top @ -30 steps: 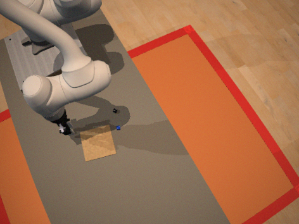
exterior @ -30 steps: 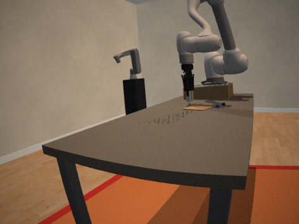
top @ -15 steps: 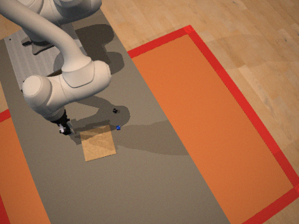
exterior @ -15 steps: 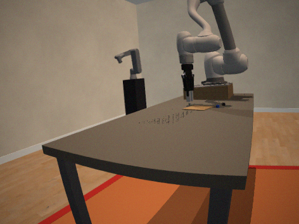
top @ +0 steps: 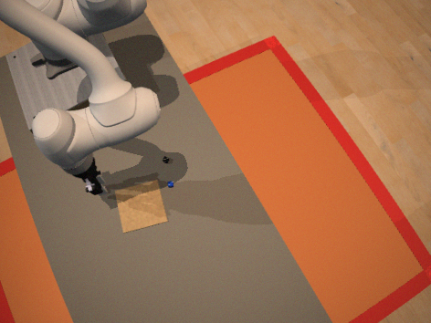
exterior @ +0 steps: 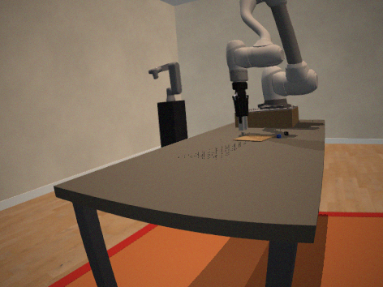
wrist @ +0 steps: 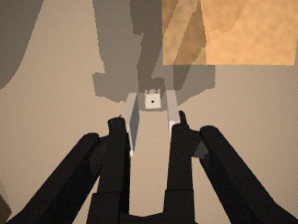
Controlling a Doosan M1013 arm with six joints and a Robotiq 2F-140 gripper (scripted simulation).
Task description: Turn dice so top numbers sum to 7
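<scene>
Now: hand 50 mm above the white die. Also, from my hand: black die: 20 mm behind, 220 mm to the left, 50 mm below; then tan mat: 90 mm ahead, 90 mm to the left, 50 mm below; then blue die: 60 mm ahead, 210 mm to the left, 50 mm below.
</scene>
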